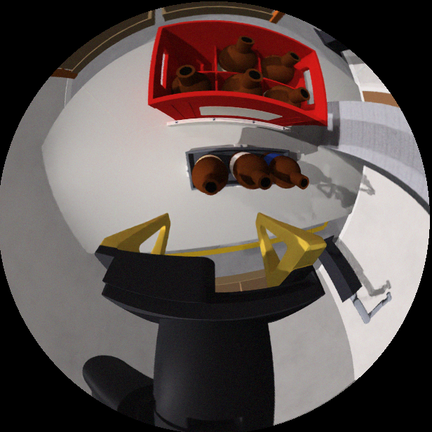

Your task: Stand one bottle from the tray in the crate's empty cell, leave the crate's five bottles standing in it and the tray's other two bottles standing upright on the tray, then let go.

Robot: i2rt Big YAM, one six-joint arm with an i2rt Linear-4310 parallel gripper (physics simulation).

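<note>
A red crate (pixel 240 106) stands at the top, holding five brown bottles. Its far left cell is empty. Two bottles (pixel 237 56) (pixel 278 69) stand in the far row and three bottles (pixel 192 82) (pixel 242 82) (pixel 284 95) in the near row. A dark grey tray (pixel 189 167) lies on the near side of the crate. On it three brown bottles stand upright in a row: a left bottle (pixel 209 171), a middle bottle (pixel 250 169) with a white label and a right bottle (pixel 285 171) with a blue label. My gripper (pixel 212 217) is open and empty, on the near side of the tray, apart from the bottles.
The pale table top (pixel 115 150) bears the crate and the tray. A light grey ribbed band (pixel 380 132) reaches the crate's right side. A dark block with a grey hook (pixel 367 315) is at the lower right. A yellow line (pixel 220 250) runs behind the fingers.
</note>
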